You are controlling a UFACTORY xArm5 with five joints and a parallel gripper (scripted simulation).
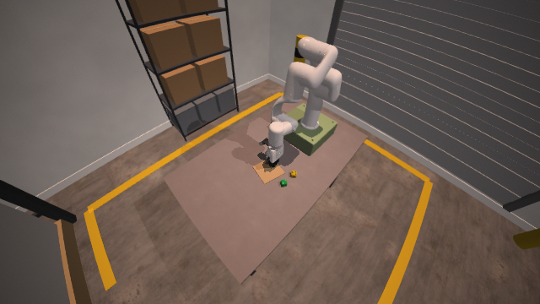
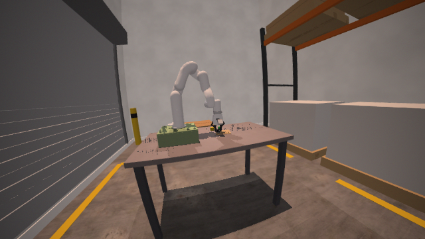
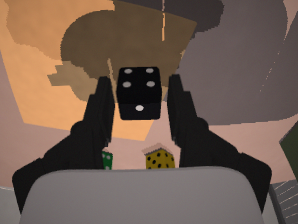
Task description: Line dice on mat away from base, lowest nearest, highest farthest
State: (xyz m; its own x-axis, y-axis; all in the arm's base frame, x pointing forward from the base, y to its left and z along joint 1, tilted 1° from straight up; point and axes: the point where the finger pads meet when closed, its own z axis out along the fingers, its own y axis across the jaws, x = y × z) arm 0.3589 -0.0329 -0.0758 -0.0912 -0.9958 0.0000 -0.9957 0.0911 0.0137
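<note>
Right now my hand is 2 cm above the black die. Round my hand: green die 7 cm ahead, 12 cm to the left, 2 cm below; then orange mat 5 cm ahead, 3 cm below; then yellow die 1 cm behind, 13 cm to the left, 2 cm below.
</note>
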